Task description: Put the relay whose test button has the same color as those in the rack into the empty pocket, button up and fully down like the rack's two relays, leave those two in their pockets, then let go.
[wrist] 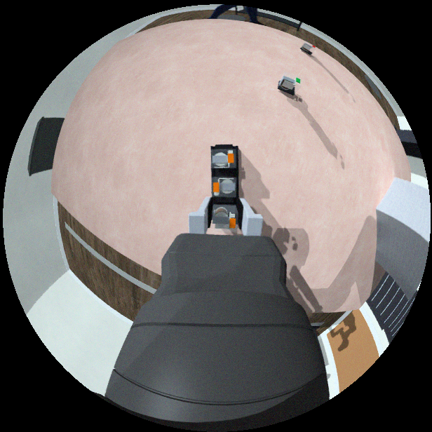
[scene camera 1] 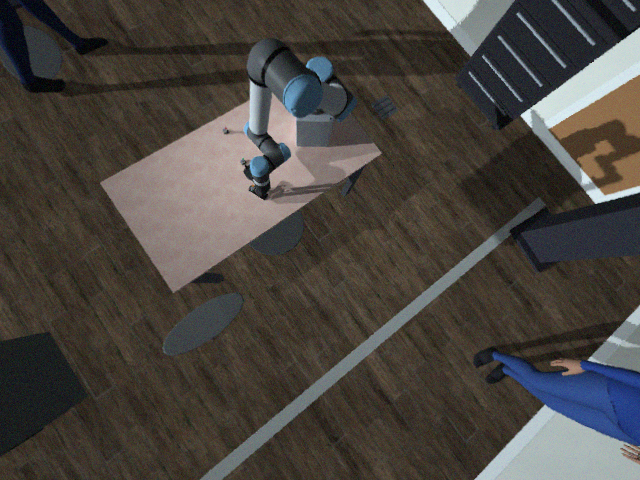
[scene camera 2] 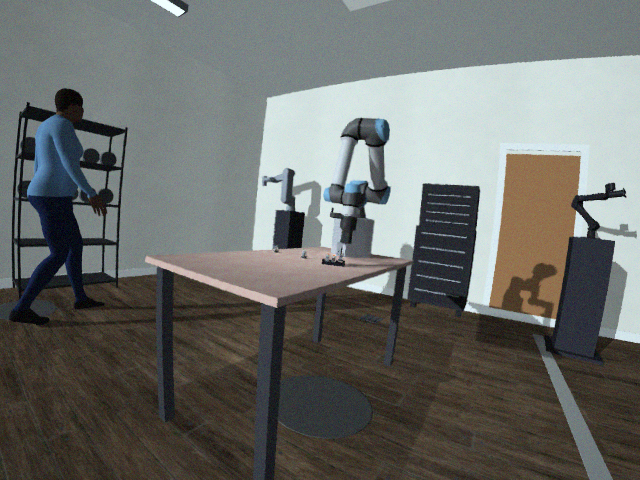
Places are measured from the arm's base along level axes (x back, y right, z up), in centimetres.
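Pixels of known places: gripper, fingertip midpoint: (scene camera 2: pixel 338 255).
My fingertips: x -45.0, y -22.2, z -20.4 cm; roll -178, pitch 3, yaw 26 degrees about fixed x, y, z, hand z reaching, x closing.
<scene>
Ahead of a thing's pixels: the offset from my fingertips to its top centre. Level surfaces: height alone.
The black rack (wrist: pixel 225 173) (scene camera 2: pixel 333 262) stands on the table, with two orange-button relays, the far one (wrist: pixel 220 159) and the middle one (wrist: pixel 227 186), in its pockets, buttons up. My gripper (wrist: pixel 224 206) (scene camera 2: pixel 342 252) is shut on a third orange-button relay (wrist: pixel 220 217), at the rack's near end pocket. That relay's orange button faces up. It covers the pocket, and how deep it sits is hidden. A green-button relay @(dx -0.3, dy +21.5, dz -0.3 cm) (wrist: pixel 287 85) (scene camera 1: pixel 243 161) (scene camera 2: pixel 303 254) and a red-button relay @(dx -0.5, dy +42.5, dz -0.3 cm) (wrist: pixel 306 48) (scene camera 1: pixel 225 130) (scene camera 2: pixel 276 249) stand apart on the table.
The pink table @(dz -4.7 cm) (scene camera 1: pixel 170 206) (scene camera 2: pixel 242 268) carries the arm's grey pedestal (scene camera 1: pixel 313 131) (wrist: pixel 407 215). The table's front edge is near the rack. A person (scene camera 2: pixel 56 155) stands beyond the table by a shelf unit; another person (scene camera 1: pixel 563 384) is on the floor side.
</scene>
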